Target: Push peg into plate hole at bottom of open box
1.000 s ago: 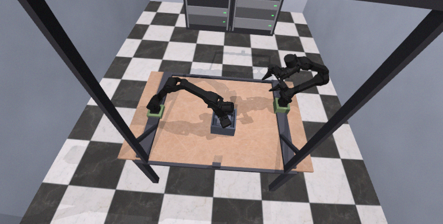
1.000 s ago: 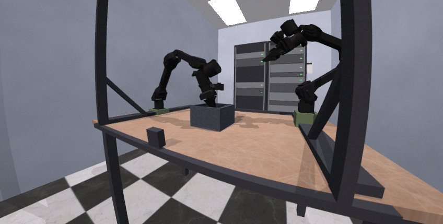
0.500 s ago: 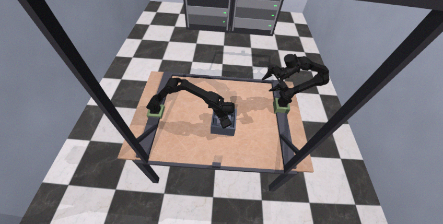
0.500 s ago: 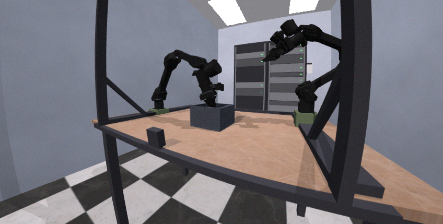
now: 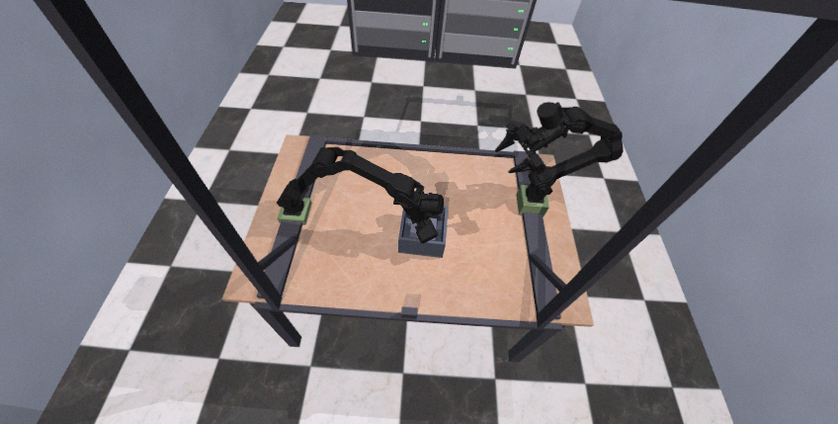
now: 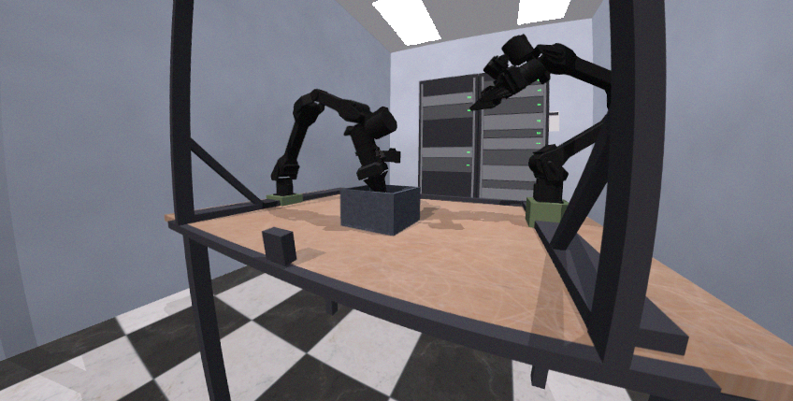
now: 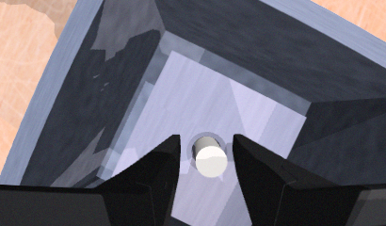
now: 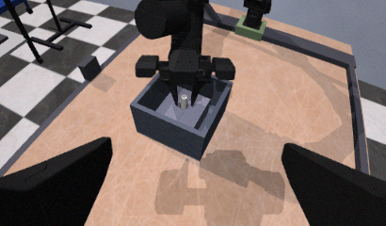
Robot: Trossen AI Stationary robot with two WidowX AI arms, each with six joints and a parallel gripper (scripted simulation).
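Right now the white peg is 50 mm below my left hand and 10 mm to the right of it. The rest, counted from my left hand: box 70 mm below.
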